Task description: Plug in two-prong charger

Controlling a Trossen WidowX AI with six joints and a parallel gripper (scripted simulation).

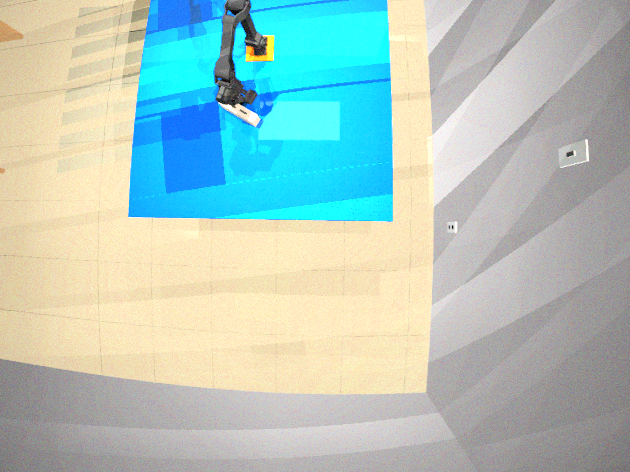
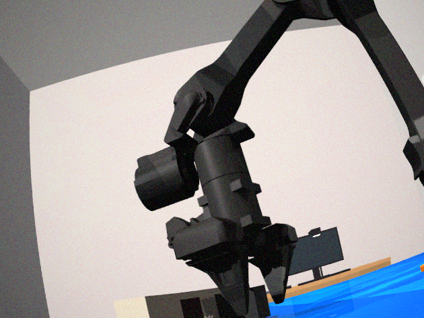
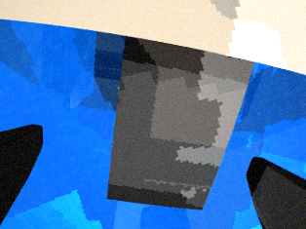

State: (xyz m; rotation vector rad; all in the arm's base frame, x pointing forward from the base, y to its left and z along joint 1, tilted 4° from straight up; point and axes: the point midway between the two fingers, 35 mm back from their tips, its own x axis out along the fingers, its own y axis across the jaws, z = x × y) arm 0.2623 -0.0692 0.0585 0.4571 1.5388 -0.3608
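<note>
The dark charger lies 3 cm ahead of my gripper tip, 2 cm to the right of it and 1 cm above it.
</note>
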